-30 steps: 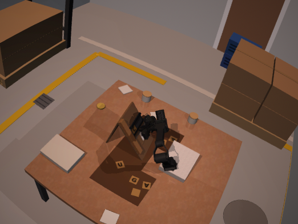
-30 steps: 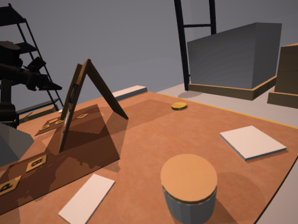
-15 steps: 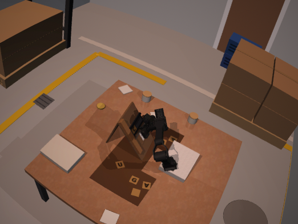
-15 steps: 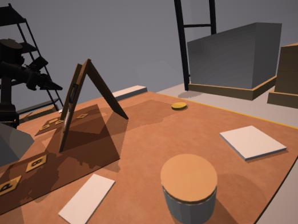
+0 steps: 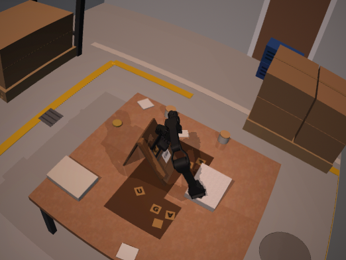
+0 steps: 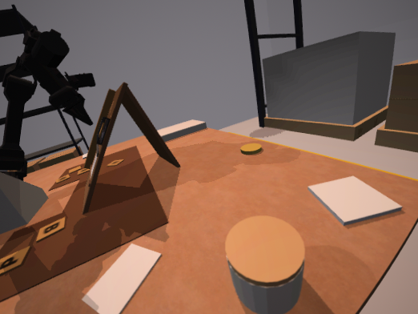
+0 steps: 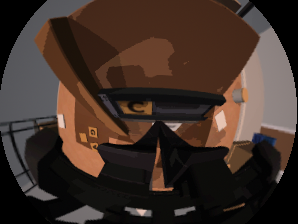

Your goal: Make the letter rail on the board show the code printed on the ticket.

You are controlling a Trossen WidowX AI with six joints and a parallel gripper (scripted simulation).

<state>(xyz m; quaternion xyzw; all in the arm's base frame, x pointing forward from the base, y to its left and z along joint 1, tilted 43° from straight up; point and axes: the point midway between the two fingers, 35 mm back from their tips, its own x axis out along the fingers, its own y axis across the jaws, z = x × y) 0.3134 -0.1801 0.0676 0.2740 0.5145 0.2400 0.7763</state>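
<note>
Right now the white ticket is 100 mm below my gripper tip, 40 mm to the right of it and 30 mm behind it. Also, from my gripper tip: dark mat: 200 mm below, 130 mm behind, 80 mm to the left; yellow disc: 430 mm ahead, 190 mm below, 160 mm to the right; white card: 370 mm to the right, 200 mm below, 10 mm ahead.
</note>
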